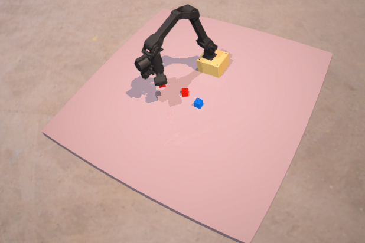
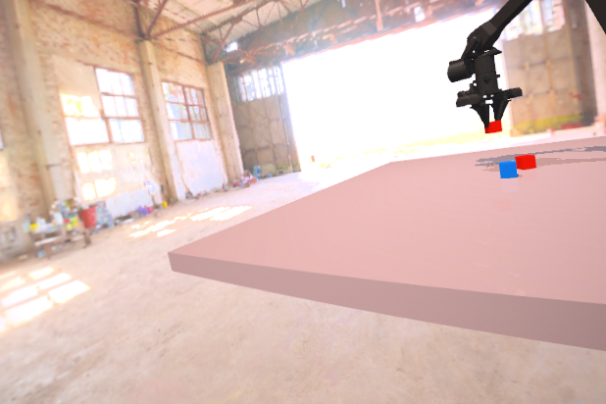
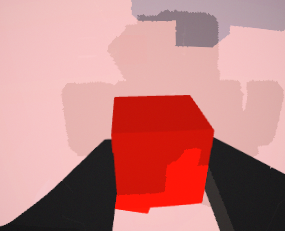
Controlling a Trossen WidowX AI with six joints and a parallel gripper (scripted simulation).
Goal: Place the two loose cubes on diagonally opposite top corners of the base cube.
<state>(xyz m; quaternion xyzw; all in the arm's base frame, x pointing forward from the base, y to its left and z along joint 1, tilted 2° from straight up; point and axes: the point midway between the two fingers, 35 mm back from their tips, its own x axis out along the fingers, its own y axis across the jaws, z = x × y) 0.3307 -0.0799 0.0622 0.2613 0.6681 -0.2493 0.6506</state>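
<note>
The blue cube lies 5 cm behind my gripper tip, 19 cm to the left of it and 10 cm below it.
</note>
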